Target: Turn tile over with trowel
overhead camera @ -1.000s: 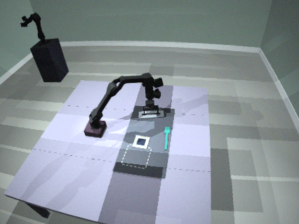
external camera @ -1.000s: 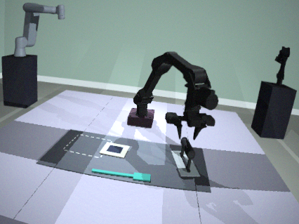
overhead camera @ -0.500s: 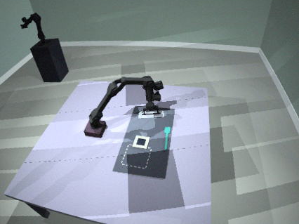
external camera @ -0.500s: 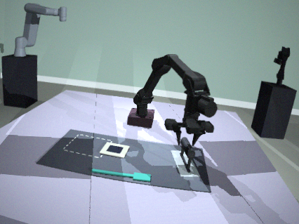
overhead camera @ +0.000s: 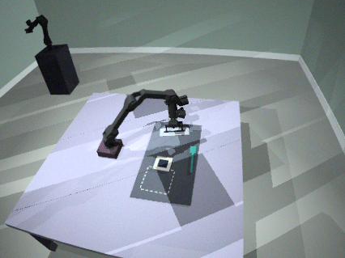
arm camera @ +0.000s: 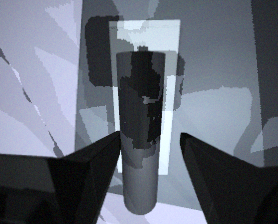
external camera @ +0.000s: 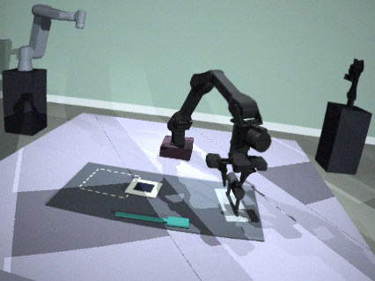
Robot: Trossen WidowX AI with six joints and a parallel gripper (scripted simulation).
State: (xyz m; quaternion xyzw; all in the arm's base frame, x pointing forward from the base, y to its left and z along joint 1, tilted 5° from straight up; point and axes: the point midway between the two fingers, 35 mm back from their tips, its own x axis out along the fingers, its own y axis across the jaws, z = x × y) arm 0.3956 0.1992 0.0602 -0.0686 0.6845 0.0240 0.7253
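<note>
Now: gripper tip 20 mm short of the trowel, 10 mm to the right of it and 30 mm above it. From my gripper tip the other things lie so: tile (40 mm behind, 280 mm to the right, 60 mm below); dark mat (220 mm to the right, 80 mm below); teal flat tool (140 mm ahead, 210 mm to the right, 60 mm below).
</note>
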